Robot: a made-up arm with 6 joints. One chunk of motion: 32 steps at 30 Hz.
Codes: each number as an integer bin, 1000 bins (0 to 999) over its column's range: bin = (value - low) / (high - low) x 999, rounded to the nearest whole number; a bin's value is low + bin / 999 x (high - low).
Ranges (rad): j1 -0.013..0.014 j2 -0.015..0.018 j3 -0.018..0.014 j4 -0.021..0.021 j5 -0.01..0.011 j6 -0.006..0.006
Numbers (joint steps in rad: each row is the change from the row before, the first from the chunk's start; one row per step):
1: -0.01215 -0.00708 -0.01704 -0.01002 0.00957 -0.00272
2: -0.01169 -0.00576 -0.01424 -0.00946 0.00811 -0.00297
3: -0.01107 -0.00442 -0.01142 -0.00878 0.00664 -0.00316
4: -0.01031 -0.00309 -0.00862 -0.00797 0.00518 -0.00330
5: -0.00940 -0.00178 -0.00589 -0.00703 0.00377 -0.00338
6: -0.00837 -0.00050 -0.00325 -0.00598 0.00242 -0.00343
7: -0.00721 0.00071 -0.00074 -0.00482 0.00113 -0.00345
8: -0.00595 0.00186 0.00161 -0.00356 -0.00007 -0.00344
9: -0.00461 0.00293 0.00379 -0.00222 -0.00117 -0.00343
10: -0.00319 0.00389 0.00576 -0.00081 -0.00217 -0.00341
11: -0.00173 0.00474 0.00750 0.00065 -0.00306 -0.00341
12: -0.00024 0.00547 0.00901 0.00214 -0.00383 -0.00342
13: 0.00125 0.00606 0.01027 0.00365 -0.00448 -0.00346
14: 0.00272 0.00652 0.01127 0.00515 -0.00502 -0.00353
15: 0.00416 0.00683 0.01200 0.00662 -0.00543 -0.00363
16: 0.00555 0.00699 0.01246 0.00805 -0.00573 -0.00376
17: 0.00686 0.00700 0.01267 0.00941 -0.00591 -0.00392
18: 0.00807 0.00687 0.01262 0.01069 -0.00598 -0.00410
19: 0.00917 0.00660 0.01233 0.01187 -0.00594 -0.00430
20: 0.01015 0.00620 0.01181 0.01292 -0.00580 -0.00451
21: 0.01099 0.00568 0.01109 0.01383 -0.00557 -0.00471
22: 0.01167 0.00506 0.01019 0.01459 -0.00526 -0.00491
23: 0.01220 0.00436 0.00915 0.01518 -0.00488 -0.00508
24: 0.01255 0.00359 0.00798 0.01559 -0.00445 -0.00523
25: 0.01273 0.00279 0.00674 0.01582 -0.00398 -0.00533
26: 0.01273 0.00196 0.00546 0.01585 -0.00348 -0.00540
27: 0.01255 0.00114 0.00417 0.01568 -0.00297 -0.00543
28: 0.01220 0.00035 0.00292 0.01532 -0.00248 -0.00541
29: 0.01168 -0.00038 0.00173 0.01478 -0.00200 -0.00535
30: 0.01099 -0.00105 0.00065 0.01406 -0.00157 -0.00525
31: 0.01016 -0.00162 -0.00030 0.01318 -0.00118 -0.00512
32: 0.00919 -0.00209 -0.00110 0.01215 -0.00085 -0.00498
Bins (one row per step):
1: 31 240 30 261 931 273
2: 48 280 117 274 862 252
3: 71 320 205 291 792 236
4: 100 361 293 310 722 225
5: 133 400 378 332 655 218
6: 171 439 460 357 591 214
7: 214 476 539 385 529 212
8: 261 510 612 415 472 213
9: 310 543 680 447 420 214
10: 363 572 742 480 372 216
11: 417 598 796 515 330 216
12: 472 620 843 550 294 215
13: 527 638 883 586 263 211
14: 582 651 914 622 237 206
15: 635 661 937 657 217 197
16: 686 666 951 691 203 186
17: 735 666 957 723 195 173
18: 780 662 956 754 191 158
19: 820 654 947 782 193 142
20: 857 642 931 807 200 124
21: 888 626 908 828 211 107
22: 913 607 880 847 225 91
23: 932 586 848 861 244 77
24: 945 563 811 870 264 64
25: 952 539 772 876 286 56
26: 952 513 732 877 310 50
27: 945 489 692 872 334 47
28: 932 465 653 864 358 49
29: 913 443 616 851 381 54
30: 888 422 582 834 401 62
31: 857 405 553 813 420 73
32: 821 391 528 788 435 85

